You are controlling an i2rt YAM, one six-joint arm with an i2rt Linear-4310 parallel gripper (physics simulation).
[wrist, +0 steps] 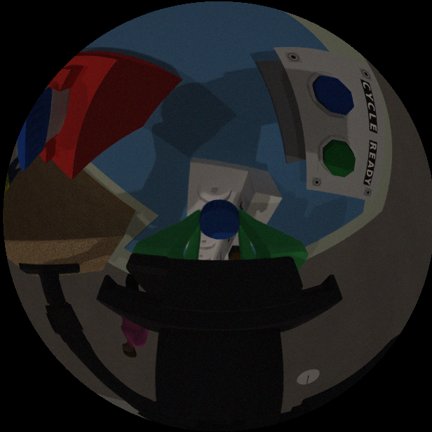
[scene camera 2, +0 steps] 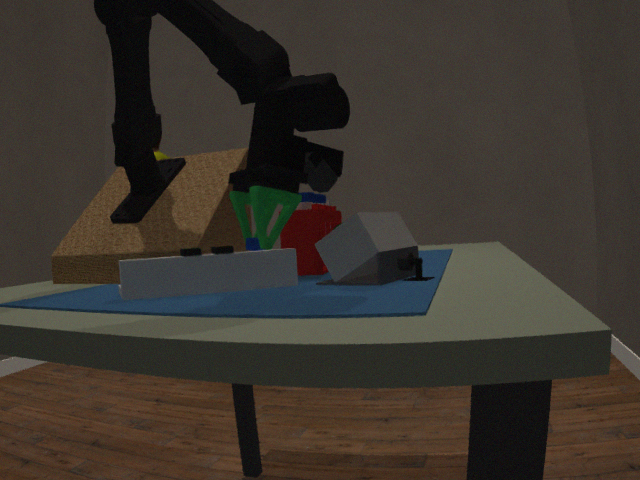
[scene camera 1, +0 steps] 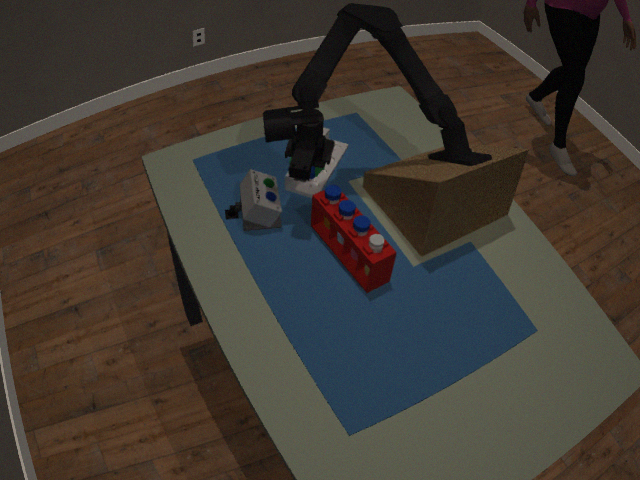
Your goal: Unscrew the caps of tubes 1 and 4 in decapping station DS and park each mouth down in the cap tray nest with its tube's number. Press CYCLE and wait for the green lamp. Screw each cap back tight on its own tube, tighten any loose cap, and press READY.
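Pixels of known places: gripper, fingertip midpoint: [scene camera 2: 258, 249]; arm's base at its link origin: [scene camera 2: 149, 190] [scene camera 1: 459, 158].
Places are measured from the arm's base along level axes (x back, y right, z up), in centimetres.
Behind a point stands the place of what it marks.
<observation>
My gripper [scene camera 1: 313, 172] {x -30.0, y 17.9, z -10.9 cm} [scene camera 2: 253, 243] {x -30.0, y 17.9, z -10.9 cm} [wrist: 219, 215] is shut on a blue cap [scene camera 2: 252, 243] {x -29.9, y 19.5, z -10.0 cm} [wrist: 219, 218], low over the white cap tray [scene camera 1: 298, 184] {x -32.4, y 18.6, z -14.2 cm} [scene camera 2: 206, 274] {x -27.1, y 27.1, z -13.1 cm} [wrist: 214, 173]. In scene camera 2 the cap's lower edge meets the line of the tray's near wall; whether it touches a nest, and which one, is hidden. The red decapping station [scene camera 1: 381, 270] {x -29.1, y -15.1, z -9.7 cm} [scene camera 2: 305, 242] {x -32.4, y 6.6, z -10.6 cm} [wrist: 122, 92] holds upright tubes. Three blue caps [scene camera 1: 332, 193] {x -31.8, y 2.8, z -3.3 cm} [scene camera 1: 346, 209] {x -31.3, y -2.6, z -3.3 cm} [scene camera 1: 361, 224] {x -30.4, y -7.5, z -3.2 cm} sit in its row, and the end tube [scene camera 1: 376, 241] {x -29.6, y -12.4, z -3.5 cm} nearest scene camera 1 shows a white top without a blue cap.
A grey button box [scene camera 1: 261, 206] {x -45.2, y 9.3, z -8.1 cm} [scene camera 2: 361, 235] {x -44.2, y 21.0, z -9.7 cm} [wrist: 300, 65] with blue CYCLE and green READY buttons stands beside the tray. A brown wedge block [scene camera 1: 473, 206] {x -1.9, y -10.3, z -5.5 cm} [scene camera 2: 175, 206] {x -8.6, y 4.3, z -3.6 cm} [wrist: 65, 205] stands beyond the station, under the arm's base. Two small dark pieces [scene camera 2: 190, 252] {x -25.8, y 28.1, z -10.5 cm} [scene camera 2: 222, 250] {x -28.7, y 25.5, z -10.5 cm} show above the tray's edge.
</observation>
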